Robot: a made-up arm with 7 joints. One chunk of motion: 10 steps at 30 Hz.
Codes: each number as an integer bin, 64 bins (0 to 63) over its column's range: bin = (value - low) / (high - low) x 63, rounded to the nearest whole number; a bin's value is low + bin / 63 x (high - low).
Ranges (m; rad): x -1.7..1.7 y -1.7..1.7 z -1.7..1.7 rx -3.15..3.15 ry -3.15..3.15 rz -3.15..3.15
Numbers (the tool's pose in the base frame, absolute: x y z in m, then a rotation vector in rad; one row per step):
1: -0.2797 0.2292 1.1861 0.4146 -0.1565 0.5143
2: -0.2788 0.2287 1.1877 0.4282 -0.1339 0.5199
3: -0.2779 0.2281 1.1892 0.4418 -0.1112 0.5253
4: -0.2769 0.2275 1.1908 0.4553 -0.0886 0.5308
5: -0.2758 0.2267 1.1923 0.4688 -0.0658 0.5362
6: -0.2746 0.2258 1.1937 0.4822 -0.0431 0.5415
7: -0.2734 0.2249 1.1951 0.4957 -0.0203 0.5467
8: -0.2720 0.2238 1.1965 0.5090 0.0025 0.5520
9: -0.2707 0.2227 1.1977 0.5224 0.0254 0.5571
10: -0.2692 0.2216 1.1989 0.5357 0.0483 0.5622
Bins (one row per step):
1: 26 36 53 36 30 37
2: 26 36 54 36 30 37
3: 26 36 54 36 30 37
4: 26 36 54 36 31 37
5: 26 36 54 36 31 37
6: 26 36 54 36 31 37
7: 26 36 54 36 31 37
8: 26 36 54 37 32 37
9: 26 36 54 37 32 37
10: 27 36 54 37 32 37

